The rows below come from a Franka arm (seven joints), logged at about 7 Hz.
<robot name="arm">
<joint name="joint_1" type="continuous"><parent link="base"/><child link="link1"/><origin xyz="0 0 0.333"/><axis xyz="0 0 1"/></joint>
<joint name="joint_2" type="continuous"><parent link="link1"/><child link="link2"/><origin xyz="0 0 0" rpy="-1.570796 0 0"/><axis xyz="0 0 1"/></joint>
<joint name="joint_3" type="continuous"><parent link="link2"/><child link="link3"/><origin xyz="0 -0.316 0" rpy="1.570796 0 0"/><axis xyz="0 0 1"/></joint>
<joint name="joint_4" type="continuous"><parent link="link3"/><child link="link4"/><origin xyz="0.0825 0 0" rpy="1.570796 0 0"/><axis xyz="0 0 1"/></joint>
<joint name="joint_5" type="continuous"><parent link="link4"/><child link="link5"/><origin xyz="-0.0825 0.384 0" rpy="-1.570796 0 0"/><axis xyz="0 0 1"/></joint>
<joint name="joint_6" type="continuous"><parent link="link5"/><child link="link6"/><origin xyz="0 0 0" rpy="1.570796 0 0"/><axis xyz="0 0 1"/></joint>
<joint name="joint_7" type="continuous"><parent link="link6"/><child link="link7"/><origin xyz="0.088 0 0" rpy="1.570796 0 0"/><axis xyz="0 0 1"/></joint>
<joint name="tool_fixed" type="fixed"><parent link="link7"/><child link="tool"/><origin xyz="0 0 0.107"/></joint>
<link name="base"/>
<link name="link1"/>
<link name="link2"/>
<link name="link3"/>
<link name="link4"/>
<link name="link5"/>
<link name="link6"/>
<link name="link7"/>
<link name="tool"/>
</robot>
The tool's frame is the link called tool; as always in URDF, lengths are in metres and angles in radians. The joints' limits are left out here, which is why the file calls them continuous.
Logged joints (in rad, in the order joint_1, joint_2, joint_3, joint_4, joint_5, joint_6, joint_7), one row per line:
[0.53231 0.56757 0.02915 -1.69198 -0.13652 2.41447 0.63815]
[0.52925 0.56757 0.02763 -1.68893 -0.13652 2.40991 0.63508]
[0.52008 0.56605 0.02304 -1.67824 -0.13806 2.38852 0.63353]
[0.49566 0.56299 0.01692 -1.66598 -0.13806 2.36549 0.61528]
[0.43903 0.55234 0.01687 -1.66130 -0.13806 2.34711 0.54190]
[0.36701 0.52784 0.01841 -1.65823 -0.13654 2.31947 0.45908]
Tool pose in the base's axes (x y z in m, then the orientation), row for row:
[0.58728 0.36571 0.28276 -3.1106 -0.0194 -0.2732]
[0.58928 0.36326 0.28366 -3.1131 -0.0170 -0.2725]
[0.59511 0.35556 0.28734 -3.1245 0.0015 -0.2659]
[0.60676 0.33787 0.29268 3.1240 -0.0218 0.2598]
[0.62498 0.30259 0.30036 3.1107 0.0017 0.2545]
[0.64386 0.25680 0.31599 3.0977 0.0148 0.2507]
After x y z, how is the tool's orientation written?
As a rotation vector, in radians.
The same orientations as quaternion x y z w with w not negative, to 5 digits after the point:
[-0.99610 -0.00621 -0.08749 0.00948]
[-0.99614 -0.00544 -0.08720 0.00827]
[-0.99639 0.00048 -0.08479 0.00290]
[0.99653 -0.00695 0.08287 0.00337]
[0.99662 0.00054 0.08154 0.01025]
[0.99659 0.00476 0.08065 0.01686]

